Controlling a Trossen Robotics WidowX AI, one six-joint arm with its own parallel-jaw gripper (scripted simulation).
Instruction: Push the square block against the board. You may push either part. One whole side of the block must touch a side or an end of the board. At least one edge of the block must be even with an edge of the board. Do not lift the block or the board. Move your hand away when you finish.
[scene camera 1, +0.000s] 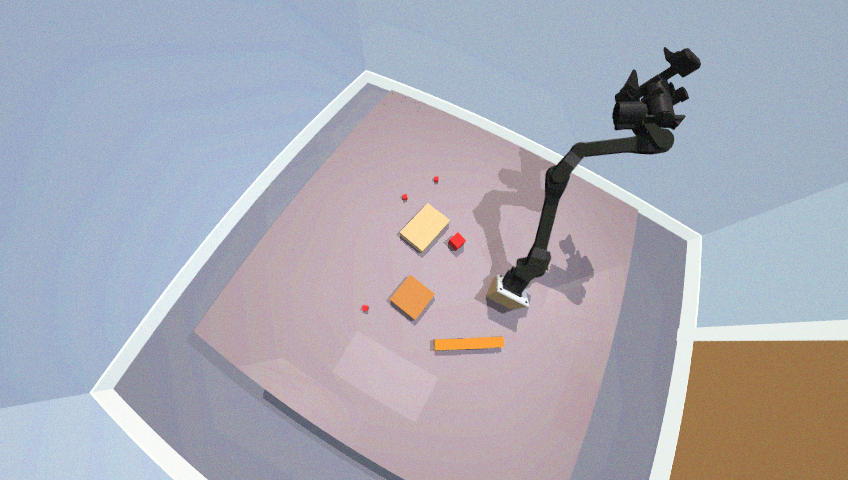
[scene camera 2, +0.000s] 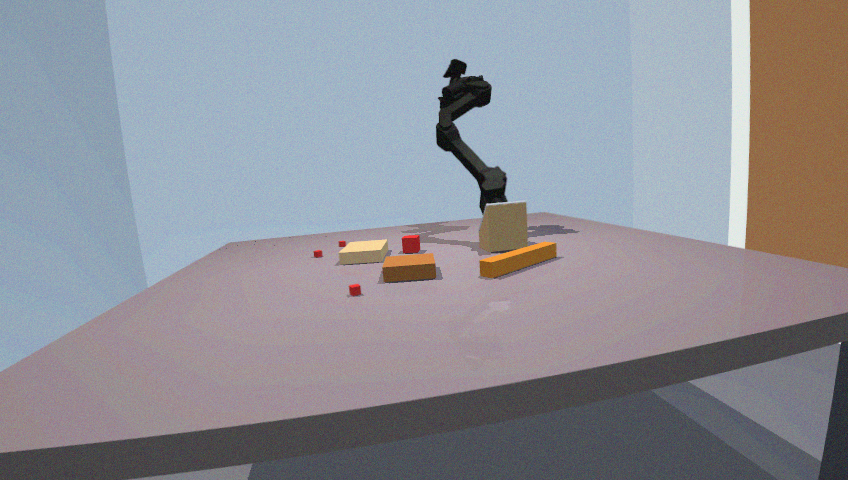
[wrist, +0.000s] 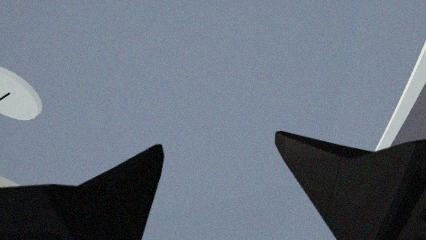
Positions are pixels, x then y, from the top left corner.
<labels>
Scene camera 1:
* my gripper: 649, 59
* cream rectangular block: 422, 230
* orange square block: 412, 297
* long orange board: 486, 342
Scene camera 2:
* cream rectangular block: 363, 251
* orange square block: 419, 266
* long orange board: 495, 266
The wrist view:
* my gripper: 219, 143
</labels>
